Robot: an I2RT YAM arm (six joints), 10 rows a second.
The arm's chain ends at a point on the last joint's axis. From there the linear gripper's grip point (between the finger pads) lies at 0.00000 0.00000 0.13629 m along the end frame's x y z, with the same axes.
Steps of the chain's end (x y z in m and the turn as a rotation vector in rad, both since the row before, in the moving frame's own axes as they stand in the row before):
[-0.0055 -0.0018 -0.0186 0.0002 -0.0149 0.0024]
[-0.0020 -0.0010 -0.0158 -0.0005 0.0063 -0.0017]
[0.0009 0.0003 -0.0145 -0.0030 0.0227 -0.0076]
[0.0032 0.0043 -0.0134 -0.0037 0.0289 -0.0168]
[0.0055 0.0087 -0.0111 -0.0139 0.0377 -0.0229]
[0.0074 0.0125 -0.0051 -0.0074 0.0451 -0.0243]
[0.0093 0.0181 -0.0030 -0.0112 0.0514 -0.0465]
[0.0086 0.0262 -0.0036 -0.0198 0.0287 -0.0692]
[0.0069 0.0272 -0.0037 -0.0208 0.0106 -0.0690]
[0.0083 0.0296 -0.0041 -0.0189 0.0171 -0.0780]
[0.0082 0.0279 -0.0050 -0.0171 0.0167 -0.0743]
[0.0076 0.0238 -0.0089 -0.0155 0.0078 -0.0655]
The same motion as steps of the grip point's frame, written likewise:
[-0.0075 -0.0018 -0.0186 0.0002 -0.0149 0.0024]
[-0.0011 -0.0009 -0.0158 -0.0005 0.0063 -0.0017]
[0.0040 0.0007 -0.0145 -0.0030 0.0227 -0.0076]
[0.0071 0.0048 -0.0135 -0.0037 0.0289 -0.0168]
[0.0107 0.0105 -0.0112 -0.0139 0.0377 -0.0229]
[0.0136 0.0134 -0.0052 -0.0074 0.0451 -0.0243]
[0.0163 0.0195 -0.0032 -0.0112 0.0514 -0.0465]
[0.0126 0.0288 -0.0037 -0.0198 0.0287 -0.0692]
[0.0084 0.0300 -0.0037 -0.0208 0.0106 -0.0690]
[0.0107 0.0321 -0.0041 -0.0189 0.0171 -0.0780]
[0.0106 0.0301 -0.0050 -0.0171 0.0167 -0.0743]
[0.0087 0.0259 -0.0089 -0.0155 0.0078 -0.0655]

